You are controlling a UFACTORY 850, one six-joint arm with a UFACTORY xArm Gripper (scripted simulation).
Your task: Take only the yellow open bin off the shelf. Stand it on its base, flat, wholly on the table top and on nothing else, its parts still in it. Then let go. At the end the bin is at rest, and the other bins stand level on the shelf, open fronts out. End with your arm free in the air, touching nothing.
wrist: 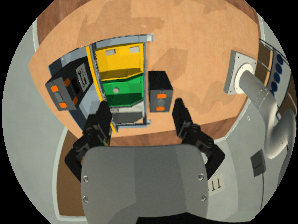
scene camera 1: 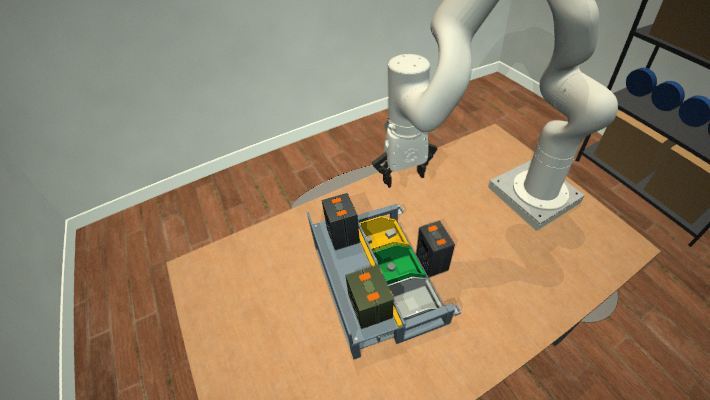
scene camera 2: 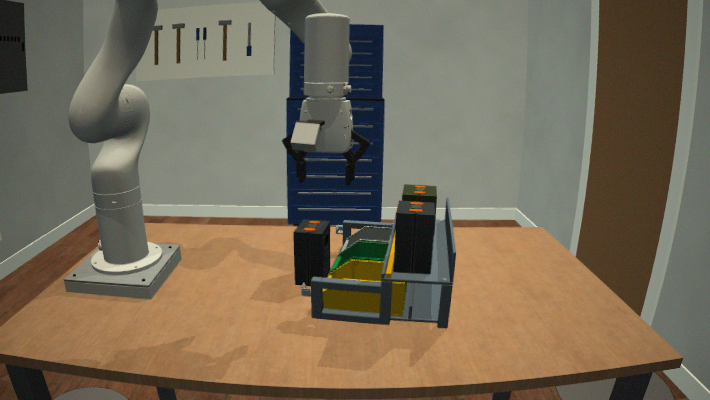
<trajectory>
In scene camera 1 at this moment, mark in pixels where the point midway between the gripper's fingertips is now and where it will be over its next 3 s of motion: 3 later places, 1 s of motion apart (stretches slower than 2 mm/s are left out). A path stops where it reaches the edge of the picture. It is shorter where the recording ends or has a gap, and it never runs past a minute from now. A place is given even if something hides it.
The gripper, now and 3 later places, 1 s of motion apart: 404, 179; 402, 198; 403, 195; 403, 204
</trajectory>
